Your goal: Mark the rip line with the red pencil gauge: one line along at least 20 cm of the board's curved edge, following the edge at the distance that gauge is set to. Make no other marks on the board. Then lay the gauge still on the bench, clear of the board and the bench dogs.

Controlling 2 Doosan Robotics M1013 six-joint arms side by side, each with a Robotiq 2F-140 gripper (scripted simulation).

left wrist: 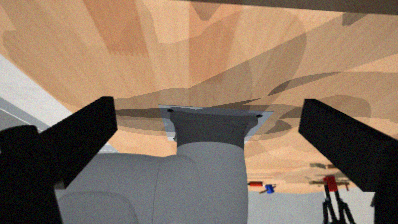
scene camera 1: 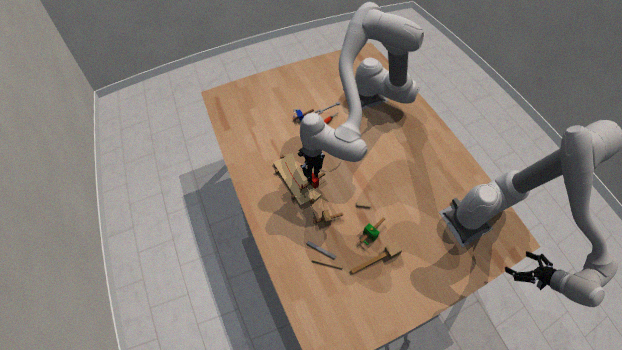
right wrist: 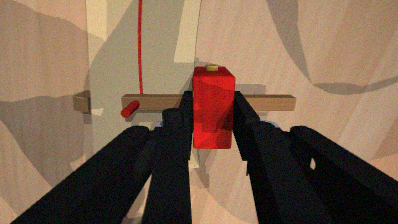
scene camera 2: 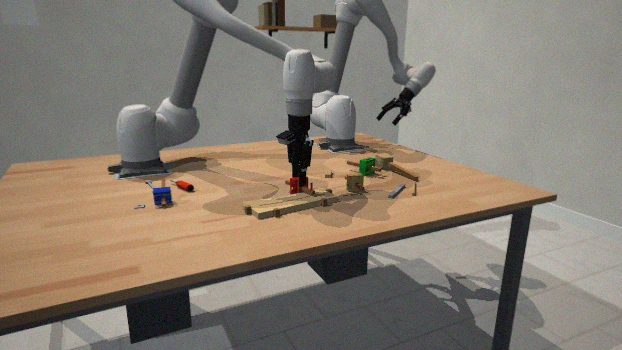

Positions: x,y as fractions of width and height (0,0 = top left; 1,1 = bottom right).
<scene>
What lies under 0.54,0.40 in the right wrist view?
A red pencil gauge.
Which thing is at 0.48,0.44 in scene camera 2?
My right gripper.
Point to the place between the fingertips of my right gripper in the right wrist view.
0.53,0.47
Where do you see a pale board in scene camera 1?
At 0.49,0.56
</scene>
